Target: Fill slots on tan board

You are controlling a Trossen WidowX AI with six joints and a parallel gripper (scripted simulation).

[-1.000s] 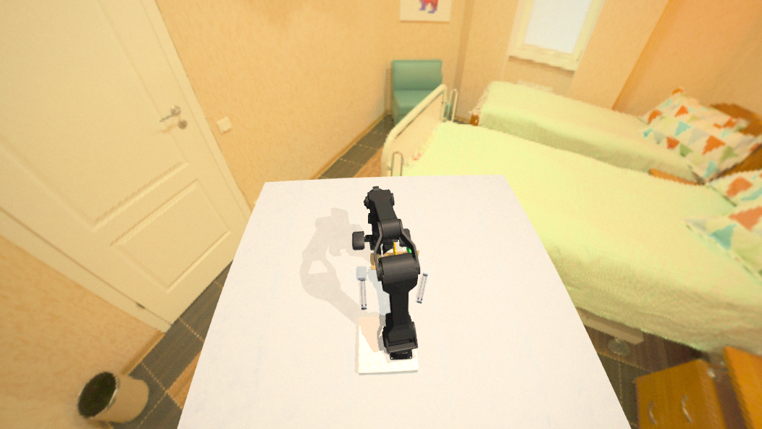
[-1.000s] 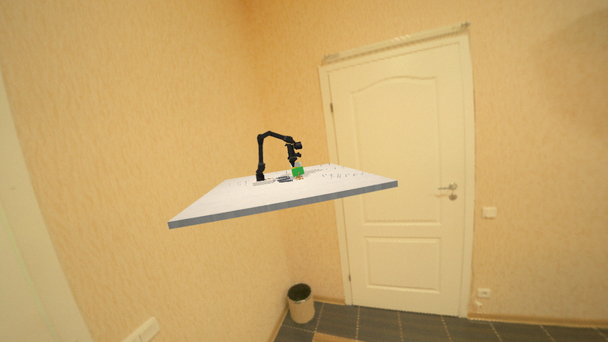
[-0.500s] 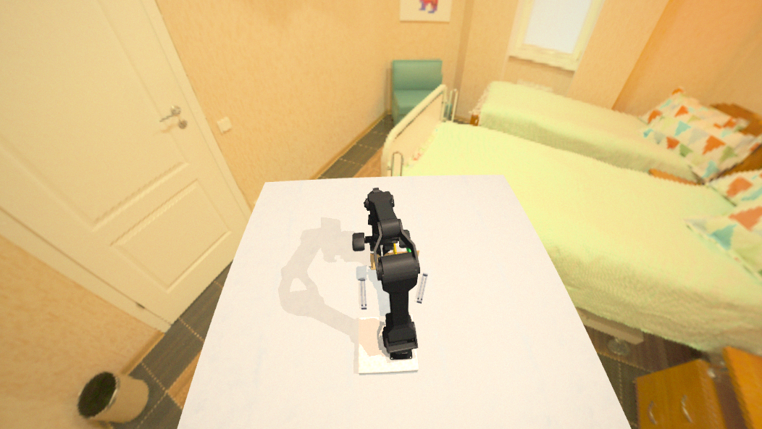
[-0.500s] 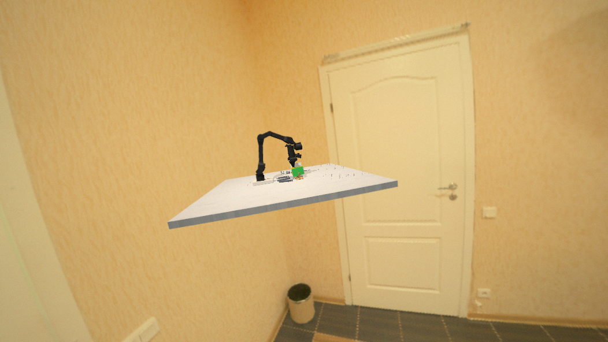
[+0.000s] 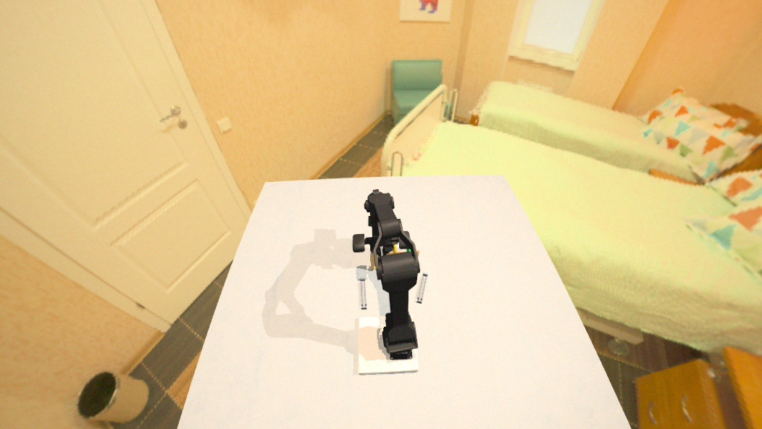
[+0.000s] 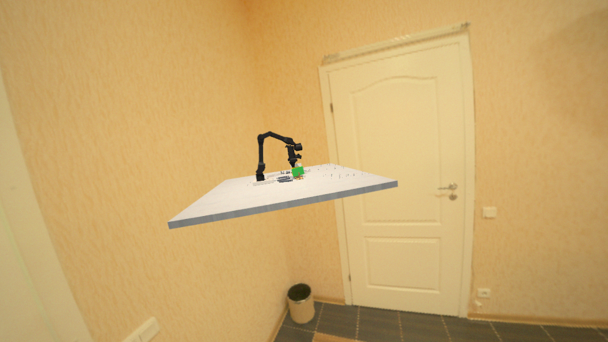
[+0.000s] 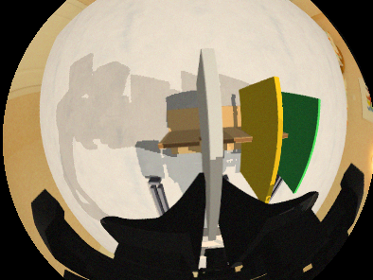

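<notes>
Right now the yellow board is 3 cm ahead of my gripper tip, 5 cm to the right of it and 2 cm below it. Round my gripper tip: tan board (3 cm ahead, 5 cm to the right, 5 cm below); green board (3 cm ahead, 10 cm to the right, 2 cm below).
</notes>
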